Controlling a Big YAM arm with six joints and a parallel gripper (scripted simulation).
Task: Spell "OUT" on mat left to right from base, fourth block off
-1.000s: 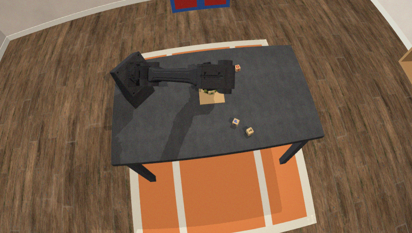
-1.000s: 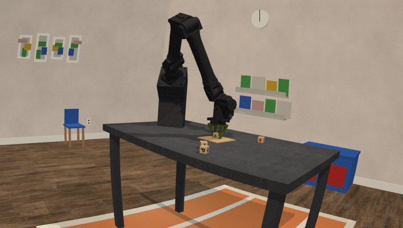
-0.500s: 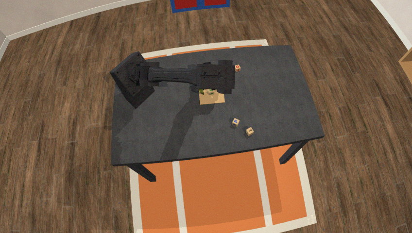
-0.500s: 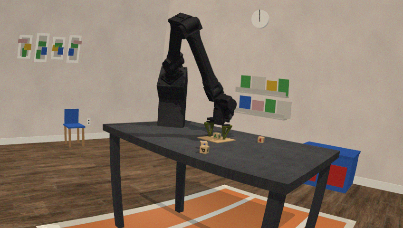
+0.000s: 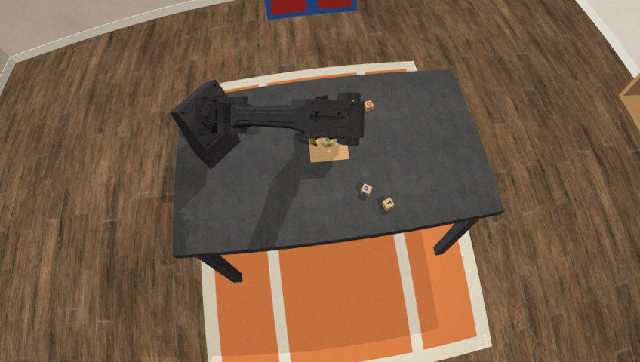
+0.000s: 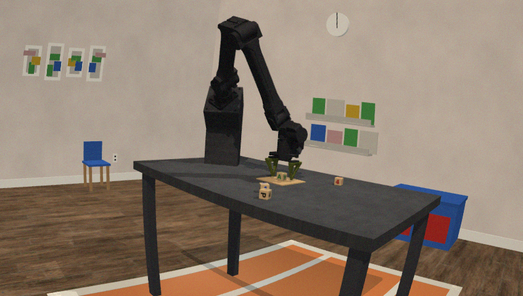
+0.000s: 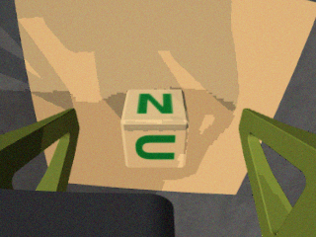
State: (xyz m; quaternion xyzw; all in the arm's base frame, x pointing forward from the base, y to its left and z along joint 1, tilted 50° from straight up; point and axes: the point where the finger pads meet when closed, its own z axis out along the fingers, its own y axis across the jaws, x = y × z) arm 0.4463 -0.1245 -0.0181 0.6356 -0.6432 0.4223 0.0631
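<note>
The green-lettered block lies right at my hand. From my hand the other things lie so: O block: 21 cm ahead, 9 cm to the left; P block: 4 cm ahead, 23 cm to the right; tan mat: 2 cm below.
</note>
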